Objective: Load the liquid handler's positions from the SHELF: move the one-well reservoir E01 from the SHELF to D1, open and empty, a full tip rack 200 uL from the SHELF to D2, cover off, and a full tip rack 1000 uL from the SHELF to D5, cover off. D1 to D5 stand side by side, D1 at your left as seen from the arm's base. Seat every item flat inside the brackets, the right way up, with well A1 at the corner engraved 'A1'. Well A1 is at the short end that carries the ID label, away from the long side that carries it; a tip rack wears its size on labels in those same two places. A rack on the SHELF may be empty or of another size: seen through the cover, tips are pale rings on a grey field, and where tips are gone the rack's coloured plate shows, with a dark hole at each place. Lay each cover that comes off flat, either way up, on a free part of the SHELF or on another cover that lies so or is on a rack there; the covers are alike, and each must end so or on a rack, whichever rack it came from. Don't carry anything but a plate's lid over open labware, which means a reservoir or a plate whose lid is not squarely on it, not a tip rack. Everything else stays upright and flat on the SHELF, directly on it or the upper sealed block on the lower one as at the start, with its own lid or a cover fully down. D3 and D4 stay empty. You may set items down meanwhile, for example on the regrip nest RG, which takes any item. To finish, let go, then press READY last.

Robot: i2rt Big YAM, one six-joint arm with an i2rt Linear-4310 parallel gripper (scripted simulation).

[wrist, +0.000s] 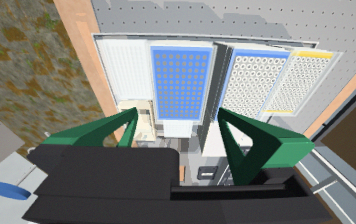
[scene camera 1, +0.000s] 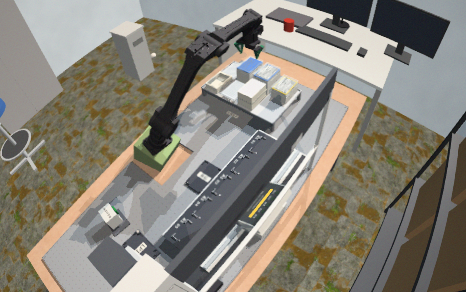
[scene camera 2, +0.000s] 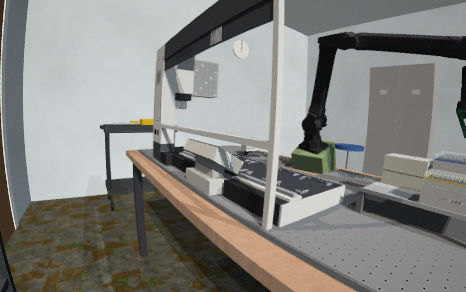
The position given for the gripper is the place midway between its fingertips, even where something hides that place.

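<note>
The gripper (wrist: 177, 111) is visible, along with a clear tip rack cover (wrist: 180, 74), a clear tip rack cover (wrist: 251, 76) and a clear tip rack cover (wrist: 312, 66). The scene also has a dark gantry beam (scene camera 1: 222, 218) and a grey shelf (scene camera 1: 269, 109), and the shelf appears again in the wrist view (wrist: 150, 38).
</note>
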